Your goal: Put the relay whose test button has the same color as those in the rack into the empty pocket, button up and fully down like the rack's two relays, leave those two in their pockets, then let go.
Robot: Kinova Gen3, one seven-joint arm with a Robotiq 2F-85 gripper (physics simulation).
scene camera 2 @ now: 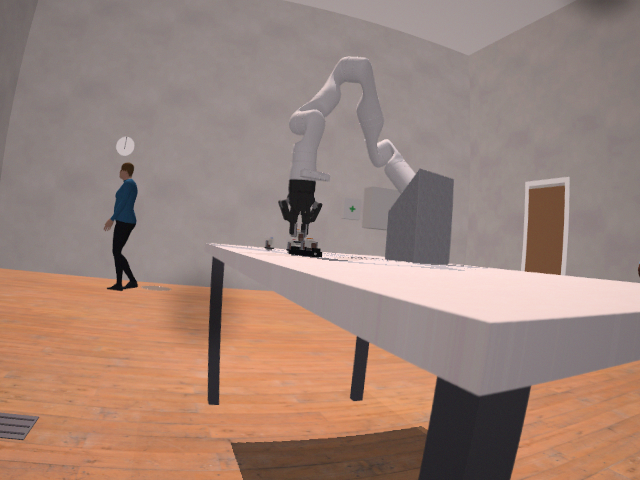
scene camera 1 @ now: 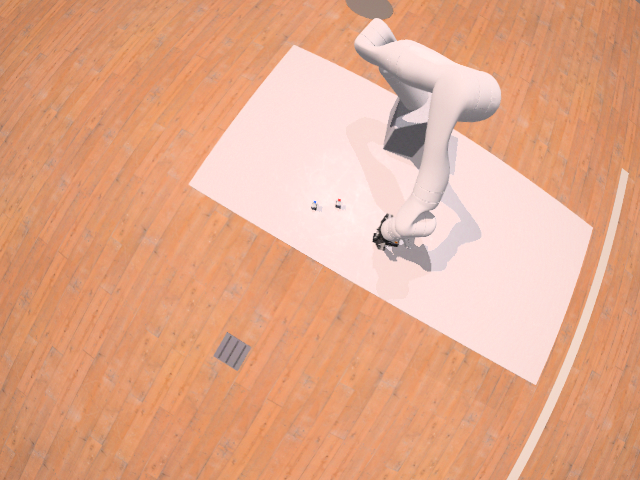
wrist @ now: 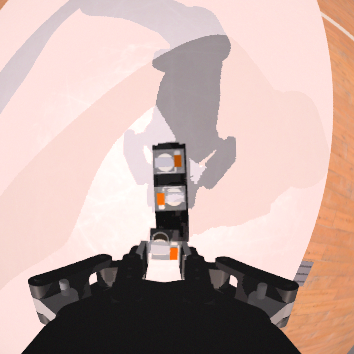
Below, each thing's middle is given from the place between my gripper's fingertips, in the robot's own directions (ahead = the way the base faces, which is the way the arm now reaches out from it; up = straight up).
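Scene:
The black rack [wrist: 178, 219] is 40 mm below my hand and 50 mm to the left of it.

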